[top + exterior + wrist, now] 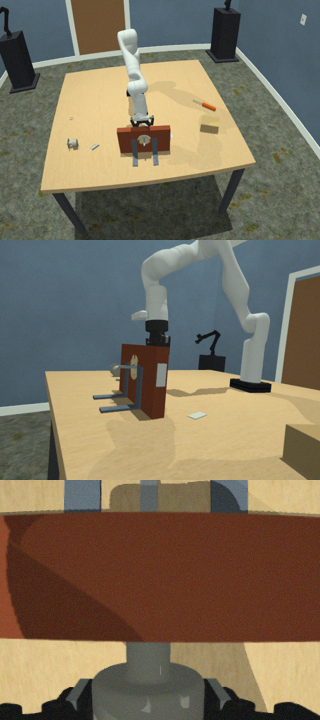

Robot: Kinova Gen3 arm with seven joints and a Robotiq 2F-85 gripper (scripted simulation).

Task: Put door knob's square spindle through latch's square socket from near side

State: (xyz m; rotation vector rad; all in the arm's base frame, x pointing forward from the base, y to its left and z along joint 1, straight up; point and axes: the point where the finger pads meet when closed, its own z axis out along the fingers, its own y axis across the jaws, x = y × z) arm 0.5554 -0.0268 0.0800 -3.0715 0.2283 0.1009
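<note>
Right now my hand is 40 mm short of the door knob and 10 mm above it. Round my hand: tan box 30 mm behind, 450 mm to the left, 90 mm below; wooden slab 60 mm ahead, 10 mm to the right, 20 mm below.
</note>
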